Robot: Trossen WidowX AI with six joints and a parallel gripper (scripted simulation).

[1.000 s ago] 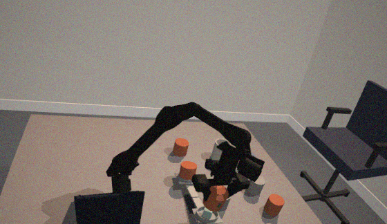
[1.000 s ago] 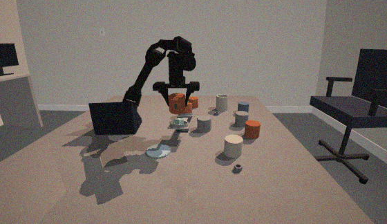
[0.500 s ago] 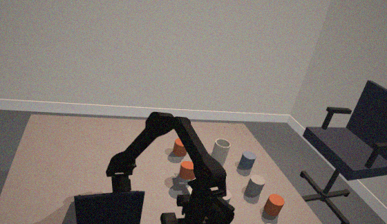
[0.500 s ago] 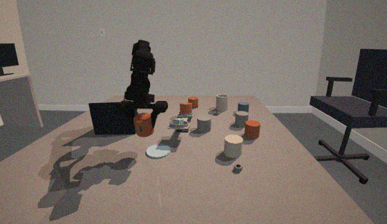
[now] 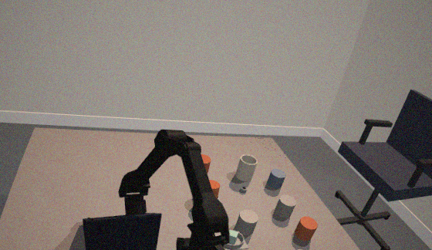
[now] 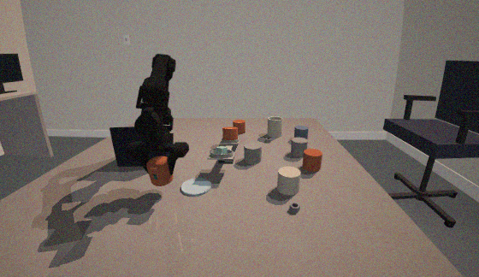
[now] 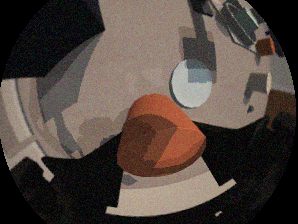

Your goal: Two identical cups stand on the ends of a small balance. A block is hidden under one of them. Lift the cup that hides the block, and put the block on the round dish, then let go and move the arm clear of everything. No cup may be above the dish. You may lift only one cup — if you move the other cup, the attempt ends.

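The pale green block is 170 mm ahead of my gripper tip, 150 mm to the left of it and 20 mm above it. Also, from my gripper tip: balance beam (180 mm ahead, 270 mm to the left, 30 mm below); balance (180 mm ahead, 270 mm to the left, 50 mm below); round pale dish (100 mm ahead, 40 mm to the left, 70 mm below).
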